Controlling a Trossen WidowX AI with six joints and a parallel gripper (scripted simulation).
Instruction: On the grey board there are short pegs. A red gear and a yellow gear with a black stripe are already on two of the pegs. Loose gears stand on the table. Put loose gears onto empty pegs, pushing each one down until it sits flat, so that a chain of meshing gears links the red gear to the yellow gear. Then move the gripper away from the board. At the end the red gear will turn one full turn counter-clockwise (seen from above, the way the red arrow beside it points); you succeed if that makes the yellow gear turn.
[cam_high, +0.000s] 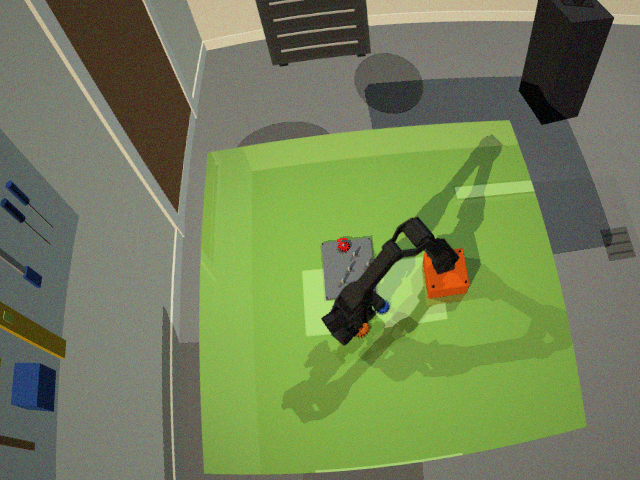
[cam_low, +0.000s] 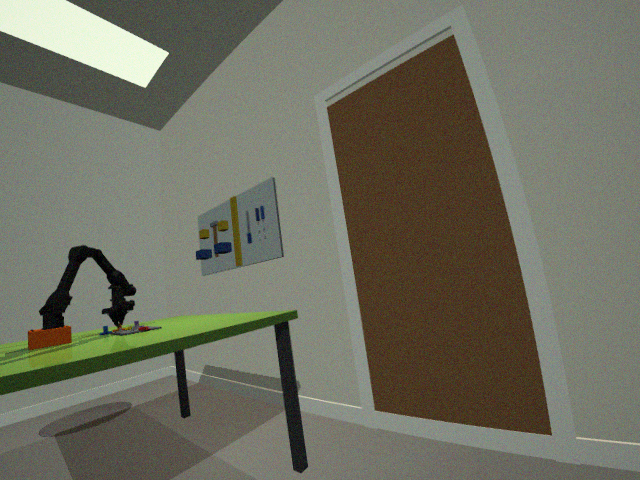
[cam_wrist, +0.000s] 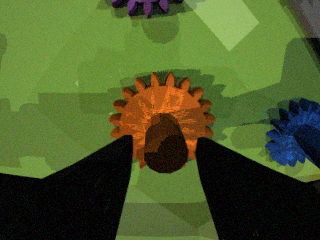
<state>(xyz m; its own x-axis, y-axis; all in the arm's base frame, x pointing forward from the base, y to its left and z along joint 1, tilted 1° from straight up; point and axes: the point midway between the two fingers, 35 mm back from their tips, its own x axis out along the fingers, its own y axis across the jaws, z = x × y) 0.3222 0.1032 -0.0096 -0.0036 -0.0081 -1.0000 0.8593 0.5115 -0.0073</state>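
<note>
Right now my gripper tip is 3 cm past the red gear, 30 cm to the left of it and 1 cm above it. Round my gripper tip: orange gear 1 cm below; purple gear 6 cm ahead, 7 cm to the right, 1 cm below; blue gear 9 cm behind, 5 cm to the right, 1 cm below.
</note>
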